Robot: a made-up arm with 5 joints.
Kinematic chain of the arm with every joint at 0, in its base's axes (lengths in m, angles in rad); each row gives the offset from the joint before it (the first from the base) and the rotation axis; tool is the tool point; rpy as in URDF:
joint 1: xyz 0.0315 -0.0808 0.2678 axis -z
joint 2: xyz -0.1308 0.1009 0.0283 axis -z
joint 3: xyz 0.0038 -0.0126 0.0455 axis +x
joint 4: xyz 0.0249 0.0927 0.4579 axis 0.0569 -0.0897 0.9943
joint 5: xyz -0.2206 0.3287 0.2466 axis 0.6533 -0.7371 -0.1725
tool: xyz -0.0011 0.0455 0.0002 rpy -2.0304 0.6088 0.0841
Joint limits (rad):
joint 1: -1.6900..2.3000
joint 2: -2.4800..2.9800
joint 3: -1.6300..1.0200
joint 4: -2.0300..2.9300
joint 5: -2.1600..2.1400
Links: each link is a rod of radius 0.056 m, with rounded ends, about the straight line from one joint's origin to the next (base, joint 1, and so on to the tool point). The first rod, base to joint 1, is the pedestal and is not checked.
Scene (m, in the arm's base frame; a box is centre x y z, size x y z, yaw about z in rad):
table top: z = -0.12
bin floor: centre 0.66 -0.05 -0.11 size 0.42 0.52 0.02 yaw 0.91
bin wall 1: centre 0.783 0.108 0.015 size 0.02 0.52 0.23 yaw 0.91
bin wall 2: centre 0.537 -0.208 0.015 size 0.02 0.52 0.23 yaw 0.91
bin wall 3: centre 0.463 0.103 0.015 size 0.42 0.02 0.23 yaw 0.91
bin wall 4: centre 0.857 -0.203 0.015 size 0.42 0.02 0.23 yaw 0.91
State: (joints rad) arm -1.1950 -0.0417 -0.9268 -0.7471 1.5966
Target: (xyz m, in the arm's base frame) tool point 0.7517 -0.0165 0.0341
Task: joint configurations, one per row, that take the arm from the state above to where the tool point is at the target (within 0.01 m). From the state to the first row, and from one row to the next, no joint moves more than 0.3 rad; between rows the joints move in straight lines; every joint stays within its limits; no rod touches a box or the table.
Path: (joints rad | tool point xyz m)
1: -0.9784 0.2090 -0.9685 -0.9039 1.5837 | -0.5950 0.6170 0.3384
2: -0.7618 0.4597 -1.0102 -1.0606 1.5709 | -0.1456 0.7829 0.3215
3: -0.5452 0.7104 -1.0519 -1.2174 1.5580 | 0.3081 0.6944 0.3146
4: -0.3286 0.9611 -1.0936 -1.3742 1.5451 | 0.6354 0.3939 0.3176
5: -0.1120 1.2118 -1.1352 -1.5309 1.5322 | 0.7517 -0.0165 0.3301
6: 0.0642 1.1482 -1.2485 -1.3128 1.5538 | 0.7631 -0.0184 0.1769
7: 0.2403 1.0846 -1.3618 -1.0946 1.5754 | 0.7517 -0.0165 0.0341

